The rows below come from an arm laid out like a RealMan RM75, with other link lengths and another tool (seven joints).
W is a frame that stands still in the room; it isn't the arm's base.
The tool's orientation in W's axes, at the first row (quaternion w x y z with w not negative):
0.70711, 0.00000, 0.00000, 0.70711
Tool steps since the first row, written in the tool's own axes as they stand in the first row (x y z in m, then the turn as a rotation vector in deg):
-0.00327, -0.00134, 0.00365, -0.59, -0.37, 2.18
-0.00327, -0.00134, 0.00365, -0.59, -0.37, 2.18
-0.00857, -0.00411, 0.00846, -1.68, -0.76, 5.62
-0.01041, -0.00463, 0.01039, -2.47, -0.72, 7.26
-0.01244, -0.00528, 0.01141, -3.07, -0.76, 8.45
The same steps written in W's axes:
0.00134, -0.00327, 0.00365, 0.37, -0.59, 2.18
0.00134, -0.00327, 0.00365, 0.37, -0.59, 2.18
0.00411, -0.00857, 0.00846, 0.76, -1.68, 5.62
0.00463, -0.01041, 0.01039, 0.72, -2.47, 7.26
0.00528, -0.01244, 0.01141, 0.76, -3.07, 8.45

